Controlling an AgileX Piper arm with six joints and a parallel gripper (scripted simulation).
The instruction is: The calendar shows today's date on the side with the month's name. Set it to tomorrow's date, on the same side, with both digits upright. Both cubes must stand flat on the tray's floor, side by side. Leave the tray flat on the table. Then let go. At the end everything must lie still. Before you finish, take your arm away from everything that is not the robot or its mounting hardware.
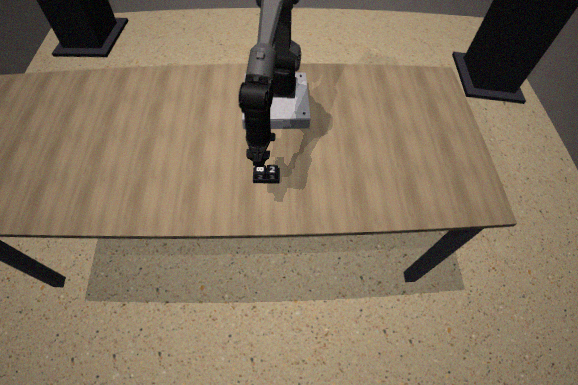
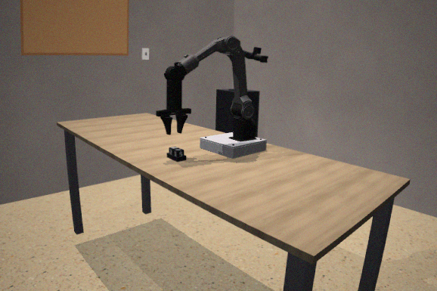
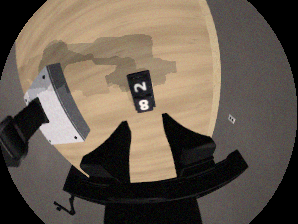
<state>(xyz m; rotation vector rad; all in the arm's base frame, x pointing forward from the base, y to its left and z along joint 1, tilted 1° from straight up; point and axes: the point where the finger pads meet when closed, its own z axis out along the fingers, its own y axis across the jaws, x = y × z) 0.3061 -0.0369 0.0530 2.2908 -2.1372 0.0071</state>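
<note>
My gripper is now 2 cm to the right of the black calendar tray and 9 cm above it.
</note>
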